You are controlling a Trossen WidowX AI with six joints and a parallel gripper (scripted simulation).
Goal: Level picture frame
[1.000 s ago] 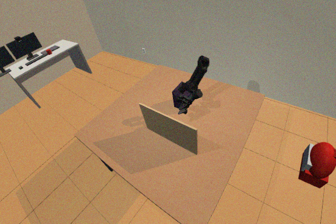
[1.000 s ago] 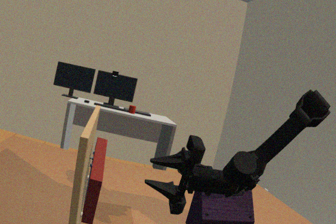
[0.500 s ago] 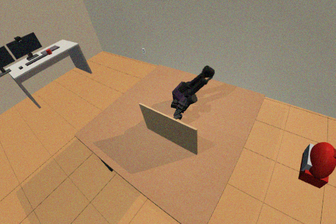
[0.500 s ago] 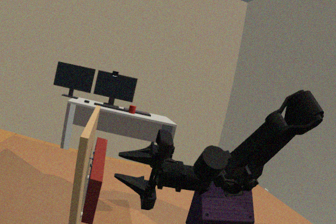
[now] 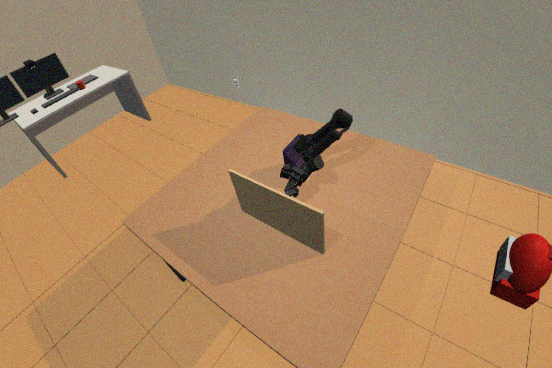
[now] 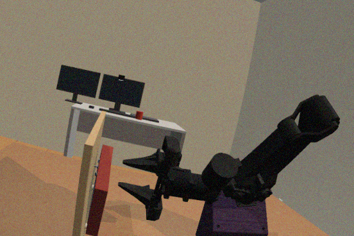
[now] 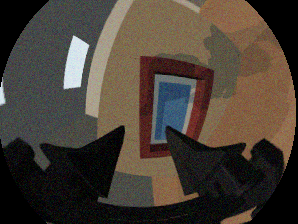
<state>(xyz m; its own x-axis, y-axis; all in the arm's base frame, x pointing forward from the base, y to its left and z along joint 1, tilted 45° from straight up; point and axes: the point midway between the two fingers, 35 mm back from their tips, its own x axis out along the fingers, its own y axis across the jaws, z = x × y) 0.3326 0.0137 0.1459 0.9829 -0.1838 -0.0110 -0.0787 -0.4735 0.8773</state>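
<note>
My gripper tip is now 50 mm above the picture frame, 40 mm short of it and 20 mm to the left of it. Round my gripper tip: wooden wall board (60 mm below, 50 mm ahead, 20 mm to the right).
</note>
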